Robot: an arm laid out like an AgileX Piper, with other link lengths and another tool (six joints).
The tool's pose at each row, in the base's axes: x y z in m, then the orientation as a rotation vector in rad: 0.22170 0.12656 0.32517 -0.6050 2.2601 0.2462; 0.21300 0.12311 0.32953 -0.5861 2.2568 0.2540; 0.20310 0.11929 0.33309 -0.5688 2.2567 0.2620; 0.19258 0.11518 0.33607 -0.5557 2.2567 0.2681; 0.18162 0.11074 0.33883 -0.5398 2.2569 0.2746; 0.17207 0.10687 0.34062 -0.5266 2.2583 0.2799; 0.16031 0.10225 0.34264 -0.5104 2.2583 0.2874; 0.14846 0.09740 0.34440 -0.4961 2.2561 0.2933; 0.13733 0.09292 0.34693 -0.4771 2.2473 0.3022; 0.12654 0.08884 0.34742 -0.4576 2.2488 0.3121; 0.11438 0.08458 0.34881 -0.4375 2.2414 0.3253
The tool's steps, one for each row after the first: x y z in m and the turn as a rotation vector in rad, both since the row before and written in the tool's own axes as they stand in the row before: 0.00317 0.00126 -0.00974 0.0013 -0.0087 0.0144; 0.00453 0.00147 -0.01013 0.0003 -0.0052 0.0142; 0.00539 0.00144 -0.01027 0.0002 -0.0038 0.0108; 0.00589 0.00129 -0.01054 0.0008 -0.0042 0.0129; 0.00556 0.00103 -0.00880 0.0006 -0.0023 0.0110; 0.00694 0.00131 -0.01067 0.0002 -0.0044 0.0135; 0.00722 0.00104 -0.01067 0.0008 -0.0059 0.0111; 0.00605 0.00101 -0.01062 0.0005 -0.0134 0.0138; 0.00716 0.00101 -0.00900 -0.0005 -0.0036 0.0170; 0.00734 0.00137 -0.01059 -0.0024 -0.0123 0.0165
